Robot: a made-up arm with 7 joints.
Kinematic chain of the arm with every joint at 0, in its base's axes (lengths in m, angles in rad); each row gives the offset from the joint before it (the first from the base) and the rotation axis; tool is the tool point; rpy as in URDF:
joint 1: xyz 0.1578 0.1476 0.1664 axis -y
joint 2: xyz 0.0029 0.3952 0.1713 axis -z
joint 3: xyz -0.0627 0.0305 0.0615 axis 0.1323 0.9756 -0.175
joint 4: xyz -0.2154 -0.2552 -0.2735 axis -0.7 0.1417 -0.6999
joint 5: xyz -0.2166 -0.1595 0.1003 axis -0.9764 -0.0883 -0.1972
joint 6: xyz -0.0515 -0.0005 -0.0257 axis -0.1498 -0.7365 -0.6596
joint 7: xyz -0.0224 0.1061 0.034 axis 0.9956 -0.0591 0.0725
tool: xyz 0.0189 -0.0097 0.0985 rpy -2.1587 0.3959 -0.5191
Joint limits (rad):
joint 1: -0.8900..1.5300
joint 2: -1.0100..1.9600
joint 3: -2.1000..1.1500
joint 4: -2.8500..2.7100
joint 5: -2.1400..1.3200
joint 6: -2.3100..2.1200
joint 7: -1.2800..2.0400
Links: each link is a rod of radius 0.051 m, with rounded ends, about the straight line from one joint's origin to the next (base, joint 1, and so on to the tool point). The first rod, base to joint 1, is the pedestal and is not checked.
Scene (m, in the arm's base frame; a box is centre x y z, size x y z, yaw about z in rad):
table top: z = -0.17
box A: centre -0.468 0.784 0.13 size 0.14 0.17 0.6 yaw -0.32
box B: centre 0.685 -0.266 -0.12 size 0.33 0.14 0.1 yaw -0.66
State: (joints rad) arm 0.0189 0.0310 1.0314 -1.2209 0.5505 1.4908 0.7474
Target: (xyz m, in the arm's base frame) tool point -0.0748 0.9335 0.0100
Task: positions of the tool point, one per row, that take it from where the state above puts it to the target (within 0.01 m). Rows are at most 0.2 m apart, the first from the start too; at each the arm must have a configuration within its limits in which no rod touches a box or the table.
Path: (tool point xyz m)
1: -0.5556 0.2977 0.3182
2: -0.5238 0.3703 0.1925
3: -0.4586 0.4021 0.0910
4: -0.3780 0.3864 0.0243
5: -0.2978 0.3292 0.0024
6: -0.3132 0.4339 -0.0359
7: -0.2978 0.5585 -0.0655
8: -0.2500 0.6939 -0.0736
9: -0.1725 0.8246 -0.0499
10: -0.0748 0.9335 0.0100

